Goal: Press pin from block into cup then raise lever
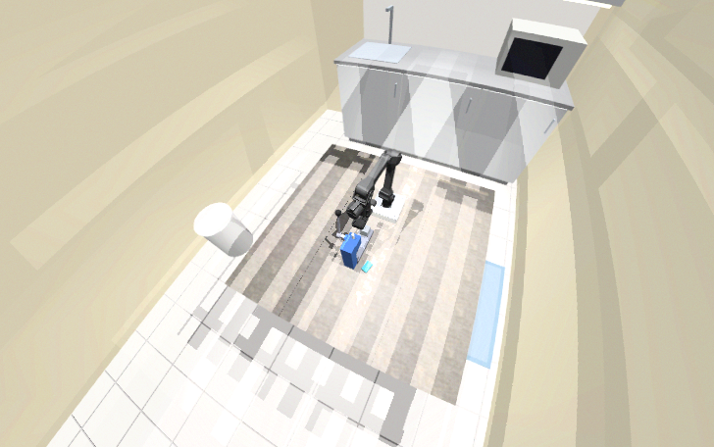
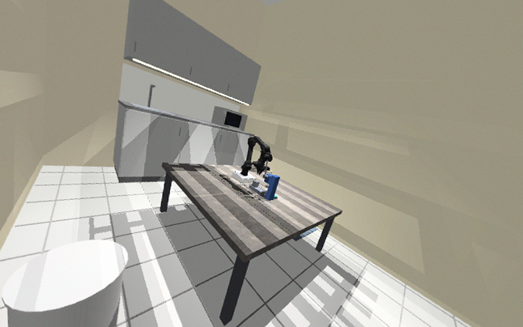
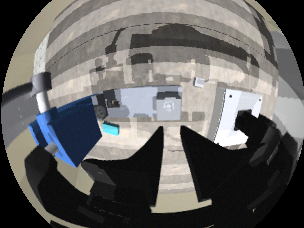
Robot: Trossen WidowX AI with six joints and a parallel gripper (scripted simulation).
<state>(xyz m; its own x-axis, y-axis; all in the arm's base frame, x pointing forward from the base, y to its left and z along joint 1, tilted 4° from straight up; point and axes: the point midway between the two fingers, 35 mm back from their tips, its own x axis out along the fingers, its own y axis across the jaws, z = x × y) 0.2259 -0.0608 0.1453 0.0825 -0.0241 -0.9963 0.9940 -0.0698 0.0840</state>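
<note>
Now: the round pin 80 mm below my gripper tip. Also, from my gripper tip: small cup 190 mm ahead, 80 mm to the left, 140 mm below; then grey lever 120 mm ahead, 70 mm to the right, 120 mm above.
</note>
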